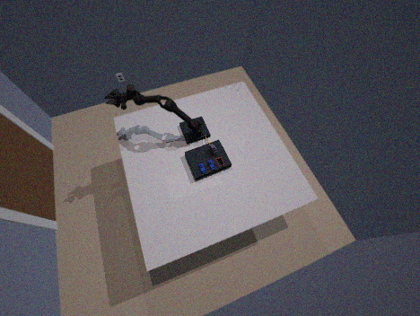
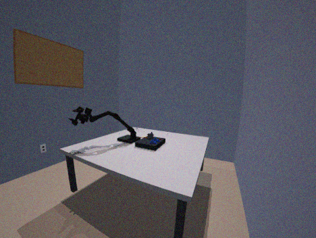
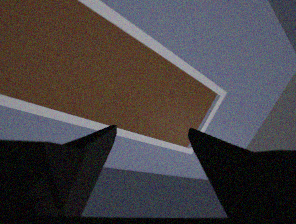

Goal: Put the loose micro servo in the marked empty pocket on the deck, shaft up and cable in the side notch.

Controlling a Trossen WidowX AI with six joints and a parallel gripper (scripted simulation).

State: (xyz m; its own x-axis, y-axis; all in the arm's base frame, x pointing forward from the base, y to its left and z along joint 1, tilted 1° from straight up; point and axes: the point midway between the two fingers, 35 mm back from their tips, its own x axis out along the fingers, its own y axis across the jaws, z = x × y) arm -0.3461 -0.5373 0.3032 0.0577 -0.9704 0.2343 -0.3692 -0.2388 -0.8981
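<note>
Right now the dark robot deck is 550 mm ahead of my gripper tip, 540 mm to the left of it and 330 mm below it.
</note>
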